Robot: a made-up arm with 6 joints. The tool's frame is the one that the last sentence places.
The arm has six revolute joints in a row. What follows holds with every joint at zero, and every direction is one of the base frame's. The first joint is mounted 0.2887 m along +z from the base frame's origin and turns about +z. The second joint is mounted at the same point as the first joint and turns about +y. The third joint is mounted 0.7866 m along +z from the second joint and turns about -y. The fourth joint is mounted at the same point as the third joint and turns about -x. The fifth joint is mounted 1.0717 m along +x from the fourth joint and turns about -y. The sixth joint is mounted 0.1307 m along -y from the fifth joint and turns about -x. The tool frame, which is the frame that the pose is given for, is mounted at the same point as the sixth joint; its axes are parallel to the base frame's.
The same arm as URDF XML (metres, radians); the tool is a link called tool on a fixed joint. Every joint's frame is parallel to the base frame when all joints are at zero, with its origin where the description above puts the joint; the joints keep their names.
<robot name="arm">
  <joint name="joint 1" type="continuous">
    <parent link="base_link"/>
    <child link="link1"/>
    <origin xyz="0.0000 0.0000 0.2887" rpy="0.0000 0.0000 0.0000"/>
    <axis xyz="0 0 1"/>
  </joint>
  <joint name="joint 2" type="continuous">
    <parent link="link1"/>
    <child link="link2"/>
    <origin xyz="0.0000 0.0000 0.0000" rpy="0.0000 0.0000 0.0000"/>
    <axis xyz="0 1 0"/>
  </joint>
  <joint name="joint 3" type="continuous">
    <parent link="link2"/>
    <child link="link3"/>
    <origin xyz="0.0000 0.0000 0.7866" rpy="0.0000 0.0000 0.0000"/>
    <axis xyz="0 -1 0"/>
  </joint>
  <joint name="joint 4" type="continuous">
    <parent link="link3"/>
    <child link="link4"/>
    <origin xyz="0.0000 0.0000 0.0000" rpy="0.0000 0.0000 0.0000"/>
    <axis xyz="-1 0 0"/>
  </joint>
  <joint name="joint 5" type="continuous">
    <parent link="link4"/>
    <child link="link5"/>
    <origin xyz="1.0717 0.0000 0.0000" rpy="0.0000 0.0000 0.0000"/>
    <axis xyz="0 -1 0"/>
  </joint>
  <joint name="joint 6" type="continuous">
    <parent link="link5"/>
    <child link="link6"/>
    <origin xyz="0.0000 -0.1307 0.0000" rpy="0.0000 0.0000 0.0000"/>
    <axis xyz="-1 0 0"/>
  </joint>
  <joint name="tool_fixed" type="fixed">
    <parent link="link6"/>
    <child link="tool"/>
    <origin xyz="0.0000 0.0000 0.0000" rpy="0.0000 0.0000 0.0000"/>
  </joint>
  <link name="base_link"/>
  <link name="link1"/>
  <link name="link2"/>
  <link name="link3"/>
  <link name="link4"/>
  <link name="link5"/>
  <link name="link6"/>
  <link name="tool"/>
</robot>

